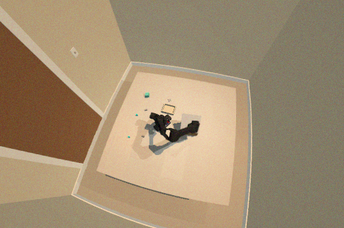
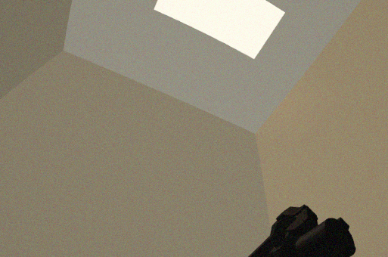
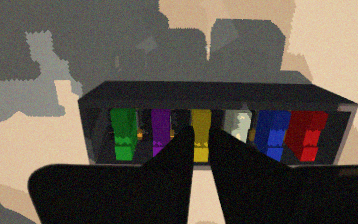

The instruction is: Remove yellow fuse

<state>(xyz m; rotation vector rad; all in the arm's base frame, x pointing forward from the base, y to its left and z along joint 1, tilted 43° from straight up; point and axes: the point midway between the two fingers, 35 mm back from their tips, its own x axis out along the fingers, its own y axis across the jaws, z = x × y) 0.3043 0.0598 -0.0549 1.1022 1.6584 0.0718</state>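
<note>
The tan tray lies 210 mm to the right of my gripper tip, 30 mm below it and 30 mm behind it.
</note>
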